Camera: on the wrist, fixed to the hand. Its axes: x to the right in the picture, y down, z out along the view.
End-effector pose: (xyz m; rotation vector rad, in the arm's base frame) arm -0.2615 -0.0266 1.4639 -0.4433 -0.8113 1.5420
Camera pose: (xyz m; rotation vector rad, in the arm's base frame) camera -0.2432 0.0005 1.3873 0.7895 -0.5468 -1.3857
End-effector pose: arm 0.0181 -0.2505 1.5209 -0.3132 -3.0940 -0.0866
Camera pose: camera 0.0188 -0.2110 1.5942 -2.9910 0.3632 0.1382
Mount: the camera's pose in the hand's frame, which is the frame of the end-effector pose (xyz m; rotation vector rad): 0.0098 0.0426 -0.0709 -0.1033 -0.0994 -3.0979
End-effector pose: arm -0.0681 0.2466 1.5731 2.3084 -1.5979 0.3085
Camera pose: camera -0.1043 0.2508 1.6480 1.6728 2.2972 -0.5845
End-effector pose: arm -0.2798 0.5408 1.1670 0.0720 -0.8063 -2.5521
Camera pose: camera -0.2580 0.4680 1.1329 -0.5239 -0.0896 0.5305
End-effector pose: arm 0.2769 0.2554 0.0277 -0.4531 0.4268 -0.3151
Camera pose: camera 0.2611 0.2630 -0.0537 0.7227 0.7021 2.6862
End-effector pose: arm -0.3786 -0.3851 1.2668 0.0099 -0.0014 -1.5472
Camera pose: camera -0.3353 -0.3935 1.1962 0.1020 -0.0108 1.6340
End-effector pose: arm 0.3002 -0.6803 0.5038 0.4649 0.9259 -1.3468
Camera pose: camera 0.3195 -0.6238 0.4457 1.0498 -0.4998 1.5653
